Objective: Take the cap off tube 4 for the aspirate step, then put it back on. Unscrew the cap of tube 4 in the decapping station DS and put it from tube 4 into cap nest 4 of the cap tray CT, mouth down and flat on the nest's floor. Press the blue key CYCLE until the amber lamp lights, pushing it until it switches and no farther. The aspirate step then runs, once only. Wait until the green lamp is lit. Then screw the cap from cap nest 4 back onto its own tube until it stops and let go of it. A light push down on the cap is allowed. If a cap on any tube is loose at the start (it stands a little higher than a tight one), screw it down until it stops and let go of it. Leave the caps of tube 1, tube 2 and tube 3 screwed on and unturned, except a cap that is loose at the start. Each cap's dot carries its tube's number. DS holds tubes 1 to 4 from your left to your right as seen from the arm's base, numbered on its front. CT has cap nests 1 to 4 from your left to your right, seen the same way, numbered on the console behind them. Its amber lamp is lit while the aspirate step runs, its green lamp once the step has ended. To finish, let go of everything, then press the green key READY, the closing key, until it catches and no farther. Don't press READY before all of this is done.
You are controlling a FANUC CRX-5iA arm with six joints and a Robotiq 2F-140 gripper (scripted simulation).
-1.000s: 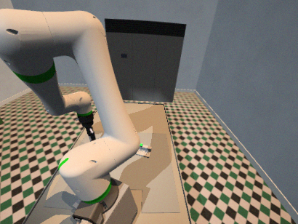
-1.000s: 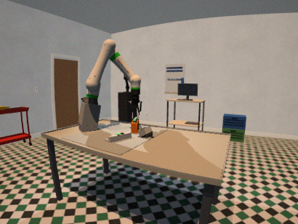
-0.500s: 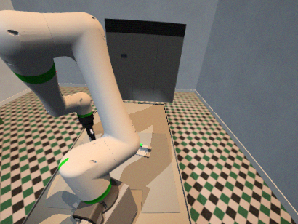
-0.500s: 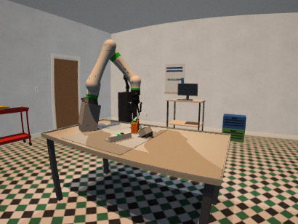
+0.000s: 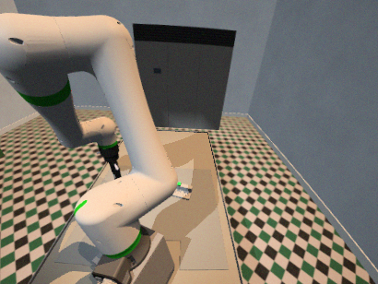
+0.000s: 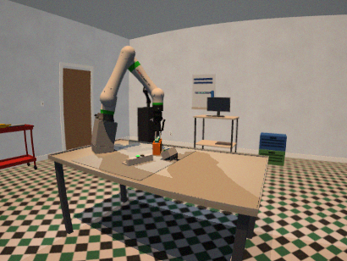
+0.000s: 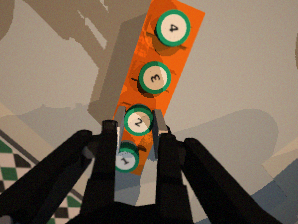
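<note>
My gripper is now 20 cm short of the green key READY, 14 cm to the left of it and 7 cm above it. Also, from my hand: blue key CYCLE (20 cm ahead, 9 cm to the right, 7 cm below); then key box (22 cm ahead, 11 cm to the right, 9 cm below).
</note>
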